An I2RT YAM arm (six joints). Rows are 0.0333 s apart.
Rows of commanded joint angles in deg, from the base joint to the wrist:
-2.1 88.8 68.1 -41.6 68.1 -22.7
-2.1 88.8 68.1 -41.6 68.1 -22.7
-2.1 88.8 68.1 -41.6 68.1 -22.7
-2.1 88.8 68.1 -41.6 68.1 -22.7
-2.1 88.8 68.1 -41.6 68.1 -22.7
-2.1 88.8 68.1 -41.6 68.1 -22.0
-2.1 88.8 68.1 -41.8 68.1 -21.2
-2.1 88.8 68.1 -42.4 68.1 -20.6
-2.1 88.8 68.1 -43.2 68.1 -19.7
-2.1 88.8 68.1 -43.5 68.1 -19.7
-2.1 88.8 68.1 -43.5 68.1 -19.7
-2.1 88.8 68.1 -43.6 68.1 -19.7
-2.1 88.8 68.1 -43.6 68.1 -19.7
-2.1 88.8 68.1 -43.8 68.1 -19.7
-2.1 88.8 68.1 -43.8 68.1 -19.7
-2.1 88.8 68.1 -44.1 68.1 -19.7
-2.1 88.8 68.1 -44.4 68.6 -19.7
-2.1 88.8 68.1 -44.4 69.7 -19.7
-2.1 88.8 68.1 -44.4 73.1 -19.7
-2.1 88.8 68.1 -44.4 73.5 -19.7
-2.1 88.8 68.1 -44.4 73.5 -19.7
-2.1 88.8 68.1 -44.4 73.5 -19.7
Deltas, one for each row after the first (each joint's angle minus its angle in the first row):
0.0 0.0 0.0 0.0 0.0 0.0
0.0 0.0 0.0 0.0 0.0 0.0
0.0 0.0 0.0 0.0 0.0 0.0
0.0 0.0 0.0 0.0 0.0 0.0
0.0 0.0 0.0 0.0 0.0 0.7
0.0 0.0 0.0 -0.2 0.0 1.5
0.0 0.0 0.0 -0.8 0.0 2.1
0.0 0.0 0.0 -1.6 0.0 3.0
0.0 0.0 0.0 -1.9 0.0 3.0
0.0 0.0 0.0 -1.9 0.0 3.0
0.0 0.0 0.0 -2.0 0.0 3.0
0.0 0.0 0.0 -2.0 0.0 3.0
0.0 0.0 0.0 -2.2 0.0 3.0
0.0 0.0 0.0 -2.2 0.0 3.0
0.0 0.0 0.0 -2.5 0.0 3.0
0.0 0.0 0.0 -2.8 0.5 3.0
0.0 0.0 0.0 -2.8 1.6 3.0
0.0 0.0 0.0 -2.8 5.0 3.0
0.0 0.0 0.0 -2.8 5.4 3.0
0.0 0.0 0.0 -2.8 5.4 3.0
0.0 0.0 0.0 -2.8 5.4 3.0

